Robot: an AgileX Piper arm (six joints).
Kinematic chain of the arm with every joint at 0, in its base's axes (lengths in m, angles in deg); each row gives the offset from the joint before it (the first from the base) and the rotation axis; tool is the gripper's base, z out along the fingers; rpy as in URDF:
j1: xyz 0 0 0.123 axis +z
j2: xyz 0 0 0 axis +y
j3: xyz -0.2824 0 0.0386 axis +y
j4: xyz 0.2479 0 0.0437 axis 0.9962 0 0.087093
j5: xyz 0 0 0 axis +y
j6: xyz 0.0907 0 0.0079 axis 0.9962 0 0.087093
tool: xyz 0 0 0 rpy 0 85.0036 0
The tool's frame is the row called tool.
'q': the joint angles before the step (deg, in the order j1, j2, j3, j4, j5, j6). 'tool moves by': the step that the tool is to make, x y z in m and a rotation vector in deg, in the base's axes. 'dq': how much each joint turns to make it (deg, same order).
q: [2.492 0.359 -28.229 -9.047 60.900 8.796]
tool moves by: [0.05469 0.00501 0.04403 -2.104 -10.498 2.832]
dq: [-0.053 15.222 -3.326 -0.989 -22.602 0.000]
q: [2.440 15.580 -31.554 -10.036 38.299 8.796]
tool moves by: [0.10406 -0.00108 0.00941 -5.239 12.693 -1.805]
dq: [-0.003 29.106 -8.665 -8.912 -7.065 4.815]
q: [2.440 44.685 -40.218 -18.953 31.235 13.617]
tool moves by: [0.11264 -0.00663 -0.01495 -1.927 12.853 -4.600]
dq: [-1.241 27.949 -15.588 -6.004 1.817 5.698]
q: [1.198 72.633 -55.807 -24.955 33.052 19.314]
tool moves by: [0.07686 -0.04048 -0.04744 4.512 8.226 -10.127]
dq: [-7.219 19.978 -11.519 2.461 0.618 2.800]
